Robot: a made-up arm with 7 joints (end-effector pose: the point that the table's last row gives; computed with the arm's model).
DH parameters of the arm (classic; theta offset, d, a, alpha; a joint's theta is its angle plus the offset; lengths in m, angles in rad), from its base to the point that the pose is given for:
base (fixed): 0 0.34 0.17 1.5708
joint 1: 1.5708 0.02 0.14 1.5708
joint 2: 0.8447 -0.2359 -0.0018 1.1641
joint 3: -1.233 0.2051 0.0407 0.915
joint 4: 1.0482 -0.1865 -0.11 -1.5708
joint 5: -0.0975 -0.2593 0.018 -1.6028
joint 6: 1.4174 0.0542 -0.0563 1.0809
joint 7: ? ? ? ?
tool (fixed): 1.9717 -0.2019 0 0
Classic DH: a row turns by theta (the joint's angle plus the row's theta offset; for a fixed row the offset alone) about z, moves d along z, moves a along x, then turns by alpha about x.
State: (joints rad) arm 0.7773 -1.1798 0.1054 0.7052 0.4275 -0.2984 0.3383
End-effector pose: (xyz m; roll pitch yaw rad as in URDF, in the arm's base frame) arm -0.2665 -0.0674 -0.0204 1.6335 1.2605 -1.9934
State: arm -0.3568 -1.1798 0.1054 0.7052 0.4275 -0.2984 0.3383
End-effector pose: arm -0.3412 -0.0674 0.5831 0.5916 0.2935 -2.8464
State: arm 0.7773 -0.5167 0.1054 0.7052 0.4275 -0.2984 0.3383
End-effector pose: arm -0.2596 -0.0015 -0.0275 -1.0011 1.3983 2.1424
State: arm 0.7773 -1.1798 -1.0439 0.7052 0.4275 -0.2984 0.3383
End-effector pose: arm 0.0225 -0.2358 0.0332 3.0163 0.3861 -0.8931
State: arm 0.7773 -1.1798 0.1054 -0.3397 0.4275 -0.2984 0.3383
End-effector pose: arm 0.0937 -0.2457 0.1745 2.1505 0.5775 -0.7935
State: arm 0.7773 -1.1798 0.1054 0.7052 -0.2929 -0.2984 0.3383
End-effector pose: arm -0.4176 -0.1830 0.1433 1.5088 0.5690 -2.2933
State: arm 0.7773 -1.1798 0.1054 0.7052 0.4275 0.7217 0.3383
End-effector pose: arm -0.0551 -0.0686 0.3106 2.3966 0.4487 -0.8837
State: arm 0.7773 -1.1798 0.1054 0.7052 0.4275 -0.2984 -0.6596
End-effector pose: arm -0.5027 -0.0612 -0.0083 1.5440 1.1349 -3.0670
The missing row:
joint 7: -1.4698 -0.3044 -0.1447 -1.6908
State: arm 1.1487 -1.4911 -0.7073 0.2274 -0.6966 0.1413 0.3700
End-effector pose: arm -0.2867 -0.1309 0.2340 2.9995 -0.3691 -2.3709
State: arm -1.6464 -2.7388 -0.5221 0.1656 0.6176 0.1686 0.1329
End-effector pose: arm 0.4852 -0.0930 0.4640 0.0689 0.5871 -0.7899
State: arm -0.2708 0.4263 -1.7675 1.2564 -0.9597 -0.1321 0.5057
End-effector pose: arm -0.3646 0.1886 0.4511 0.5083 0.5724 2.9632
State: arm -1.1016 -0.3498 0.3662 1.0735 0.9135 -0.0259 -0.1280
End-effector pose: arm 0.1267 0.0695 0.9565 0.8140 -0.6586 2.2881
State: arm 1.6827 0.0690 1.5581 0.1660 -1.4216 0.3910 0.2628
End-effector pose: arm 0.2667 0.0130 0.2587 1.1451 -0.3572 0.1396
